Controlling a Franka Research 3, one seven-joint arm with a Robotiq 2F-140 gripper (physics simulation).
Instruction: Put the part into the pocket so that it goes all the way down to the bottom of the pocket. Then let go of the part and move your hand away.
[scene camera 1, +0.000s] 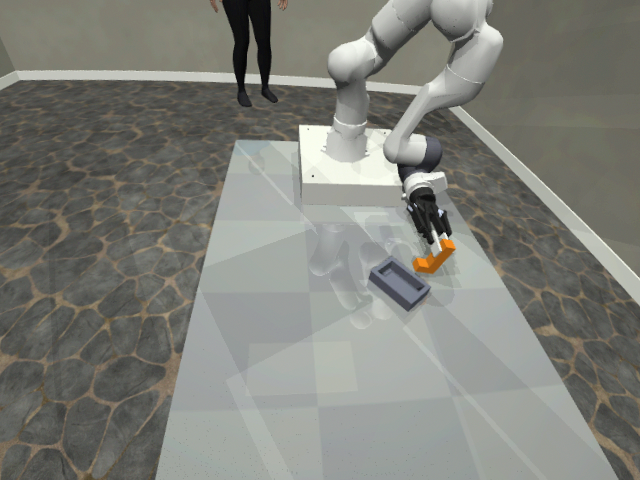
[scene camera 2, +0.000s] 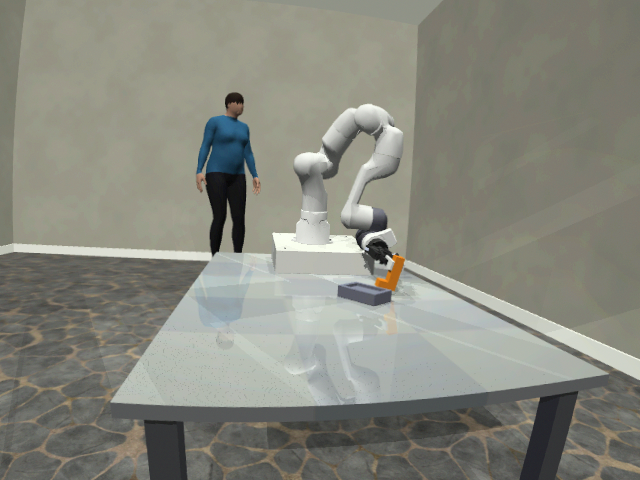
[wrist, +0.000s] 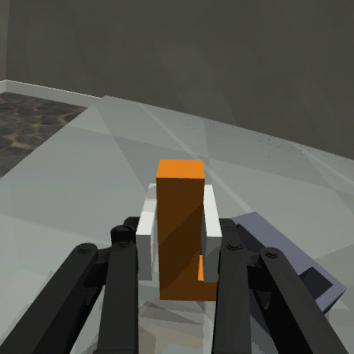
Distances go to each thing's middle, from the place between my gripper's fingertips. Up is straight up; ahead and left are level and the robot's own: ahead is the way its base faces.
My hand is 1 cm past the orange L-shaped part (wrist: 179, 183), 2 cm to the left of it and 2 cm above it. Round my hand: grey block with pocket (scene camera 1: 403, 286): 4 cm ahead, 11 cm to the right, 8 cm below.
